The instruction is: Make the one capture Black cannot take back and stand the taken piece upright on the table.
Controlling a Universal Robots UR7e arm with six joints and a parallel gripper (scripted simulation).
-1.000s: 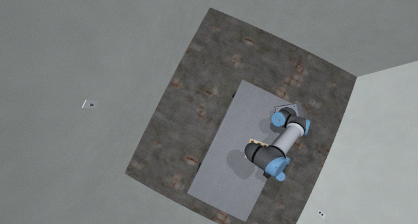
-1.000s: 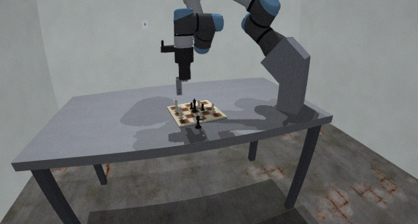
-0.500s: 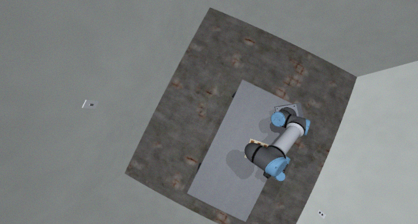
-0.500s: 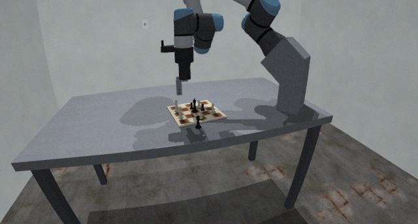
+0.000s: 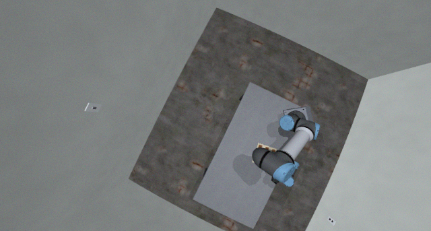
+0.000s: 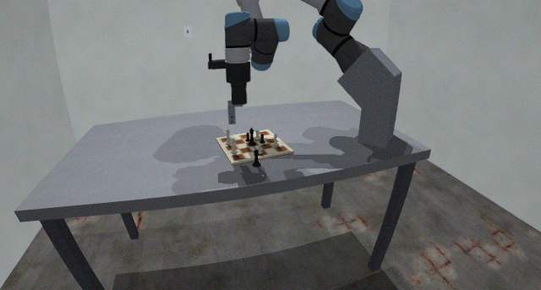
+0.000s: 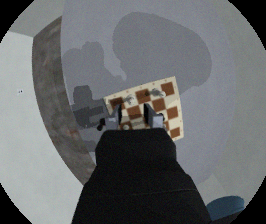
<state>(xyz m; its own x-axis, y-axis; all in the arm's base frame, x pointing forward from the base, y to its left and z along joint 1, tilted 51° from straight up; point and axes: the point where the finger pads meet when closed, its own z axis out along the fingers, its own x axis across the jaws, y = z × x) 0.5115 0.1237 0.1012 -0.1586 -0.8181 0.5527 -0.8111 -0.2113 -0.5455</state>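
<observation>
Right now the small chessboard is 80 mm behind my hand, 40 mm to the right of it and 130 mm below it.
</observation>
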